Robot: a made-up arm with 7 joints.
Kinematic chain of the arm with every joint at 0, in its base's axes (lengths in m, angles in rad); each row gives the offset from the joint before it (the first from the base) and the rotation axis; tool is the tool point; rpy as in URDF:
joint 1: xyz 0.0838 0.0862 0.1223 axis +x
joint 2: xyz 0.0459 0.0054 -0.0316 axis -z
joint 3: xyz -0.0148 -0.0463 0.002 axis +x
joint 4: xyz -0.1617 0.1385 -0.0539 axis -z
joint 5: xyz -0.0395 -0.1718 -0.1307 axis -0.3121 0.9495 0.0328
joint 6: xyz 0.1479 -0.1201 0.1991 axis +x
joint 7: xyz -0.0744 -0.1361 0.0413 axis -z
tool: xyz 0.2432 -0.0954 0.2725 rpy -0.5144 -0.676 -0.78
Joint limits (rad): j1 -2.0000..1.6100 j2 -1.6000..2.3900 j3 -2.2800..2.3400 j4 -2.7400..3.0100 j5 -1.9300..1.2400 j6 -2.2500..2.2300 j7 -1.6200..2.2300
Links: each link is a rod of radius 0.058 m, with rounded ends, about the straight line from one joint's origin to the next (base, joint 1, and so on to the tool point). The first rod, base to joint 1, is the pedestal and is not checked.
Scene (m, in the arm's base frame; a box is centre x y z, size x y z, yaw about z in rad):
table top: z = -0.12
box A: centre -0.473 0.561 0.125 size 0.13 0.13 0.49 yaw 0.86
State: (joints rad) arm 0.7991 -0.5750 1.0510 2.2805 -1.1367 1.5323 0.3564
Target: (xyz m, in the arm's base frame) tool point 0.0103 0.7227 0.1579
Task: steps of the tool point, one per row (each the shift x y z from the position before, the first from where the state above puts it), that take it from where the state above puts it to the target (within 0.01 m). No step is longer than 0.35 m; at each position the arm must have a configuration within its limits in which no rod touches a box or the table.
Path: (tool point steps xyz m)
1: -0.0174 0.1505 0.1223
2: 0.0317 0.1503 0.1413
3: 0.0910 0.1365 0.1479
4: 0.1615 0.2774 -0.0262
5: 0.2069 0.1847 -0.1432
6: 0.2140 0.0499 -0.2000

